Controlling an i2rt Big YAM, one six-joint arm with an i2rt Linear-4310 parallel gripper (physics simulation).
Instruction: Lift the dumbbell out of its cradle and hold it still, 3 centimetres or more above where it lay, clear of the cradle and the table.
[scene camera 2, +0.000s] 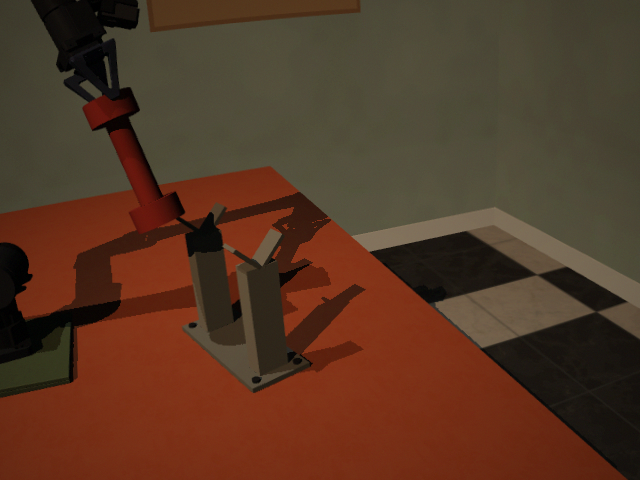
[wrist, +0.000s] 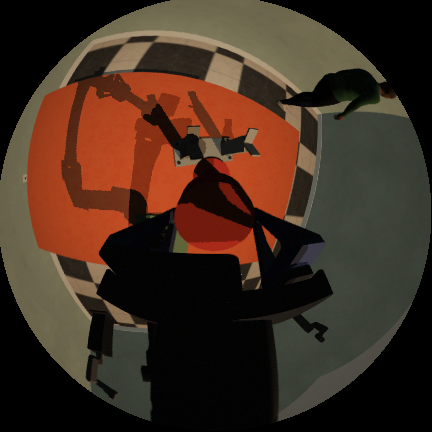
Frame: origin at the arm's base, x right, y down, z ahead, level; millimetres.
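Seen in the pictures: gripper, fingertip midpoint: (scene camera 2: 111, 105) (wrist: 214, 212); arm's base, origin of the base link: (scene camera 2: 5, 345) (wrist: 156, 241).
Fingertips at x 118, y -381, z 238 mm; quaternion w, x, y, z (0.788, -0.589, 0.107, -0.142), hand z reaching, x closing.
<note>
Offsets run from my fingertips to a thing's top centre. Level surfaces: height alone.
The red dumbbell @[dx +26, dy -24, dz +14 mm] (scene camera 2: 135, 162) (wrist: 215, 222) hangs tilted in the air, its lower end leaning right toward the cradle in the scene view. My gripper (scene camera 2: 102, 96) (wrist: 214, 212) is shut on the dumbbell's upper end weight, with a finger on each side of it. The grey cradle @[dx +104, dy +182, dz +112 mm] (scene camera 2: 266, 320) (wrist: 216, 147) stands upright on the table, its two V-shaped rests empty. The lower end weight is above the table and beside the farther rest. In the scene view its edge almost meets that rest's left arm; I cannot tell the gap between them.
The orange table @[dy +395 mm] (scene camera 2: 155, 423) (wrist: 47, 150) carries the cradle's base plate and, at the left, a green board (scene camera 2: 43, 364) under the dark arm base (scene camera 2: 12, 310). A person in green (wrist: 355, 92) is beyond the table in the wrist view. Shadows cross the table.
</note>
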